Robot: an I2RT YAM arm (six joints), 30 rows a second.
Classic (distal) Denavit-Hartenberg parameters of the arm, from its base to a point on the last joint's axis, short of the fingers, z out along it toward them. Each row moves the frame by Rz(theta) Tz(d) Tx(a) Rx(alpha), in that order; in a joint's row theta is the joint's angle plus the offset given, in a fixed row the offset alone. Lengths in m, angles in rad.
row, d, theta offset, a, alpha
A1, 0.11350, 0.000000, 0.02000, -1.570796
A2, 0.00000, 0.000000, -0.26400, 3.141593
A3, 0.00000, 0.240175, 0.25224, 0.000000
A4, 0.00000, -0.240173, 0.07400, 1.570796
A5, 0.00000, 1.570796, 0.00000, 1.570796
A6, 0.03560, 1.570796, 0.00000, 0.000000
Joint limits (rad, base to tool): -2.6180..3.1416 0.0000..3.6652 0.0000..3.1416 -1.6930..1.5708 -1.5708..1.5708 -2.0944..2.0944
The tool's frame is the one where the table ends.
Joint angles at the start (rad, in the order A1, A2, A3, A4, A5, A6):
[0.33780, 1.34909, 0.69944, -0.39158, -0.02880, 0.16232]
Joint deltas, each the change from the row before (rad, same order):
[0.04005, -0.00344, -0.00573, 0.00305, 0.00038, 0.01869]
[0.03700, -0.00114, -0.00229, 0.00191, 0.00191, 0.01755]
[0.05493, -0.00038, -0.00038, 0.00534, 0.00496, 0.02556]
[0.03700, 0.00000, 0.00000, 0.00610, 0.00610, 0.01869]
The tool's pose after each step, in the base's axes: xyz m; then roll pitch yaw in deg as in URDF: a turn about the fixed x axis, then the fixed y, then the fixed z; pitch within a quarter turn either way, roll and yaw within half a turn. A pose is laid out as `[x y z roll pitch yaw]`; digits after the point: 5 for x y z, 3 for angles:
[0.22981 0.09230 0.17535 172.392 29.547 -170.289]
[0.22595 0.10054 0.17506 171.924 29.473 -169.322]
[0.22054 0.11282 0.17533 171.291 29.615 -167.892]
[0.21682 0.12099 0.17567 170.912 29.866 -167.058]

